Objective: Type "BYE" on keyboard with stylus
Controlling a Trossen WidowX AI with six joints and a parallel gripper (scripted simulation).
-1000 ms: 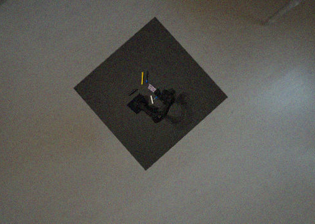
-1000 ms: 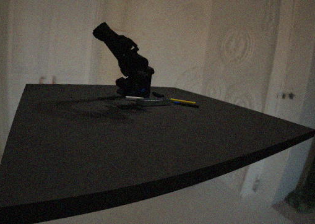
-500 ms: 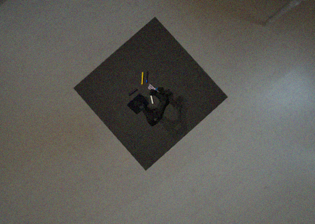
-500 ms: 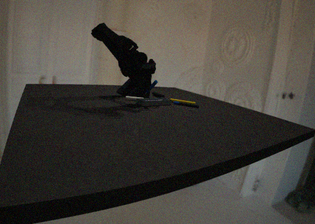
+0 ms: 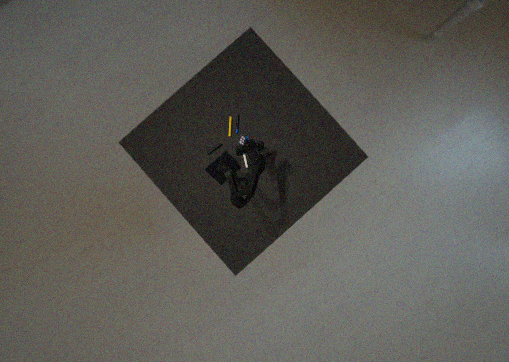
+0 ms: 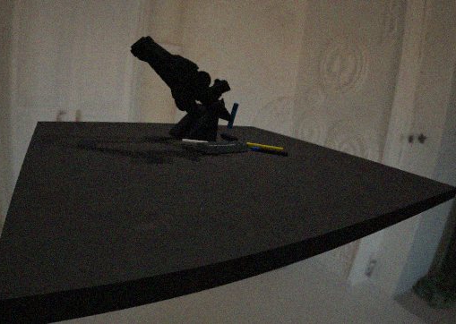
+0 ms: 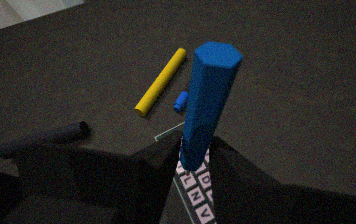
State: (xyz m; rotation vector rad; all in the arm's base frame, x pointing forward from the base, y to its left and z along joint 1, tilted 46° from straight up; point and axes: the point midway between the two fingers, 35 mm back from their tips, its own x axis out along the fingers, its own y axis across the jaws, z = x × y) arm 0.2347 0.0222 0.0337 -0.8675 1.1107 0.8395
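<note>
Now: gripper tip 8 cm past the white stick, 9 cm to the left of it and 10 cm above it. The rest, counted from my gripper tip: dark pen 20 cm behind, 12 cm to the left, 10 cm below; then blue stylus 2 cm below; then yellow stick 1 cm behind, 17 cm to the left, 10 cm below.
</note>
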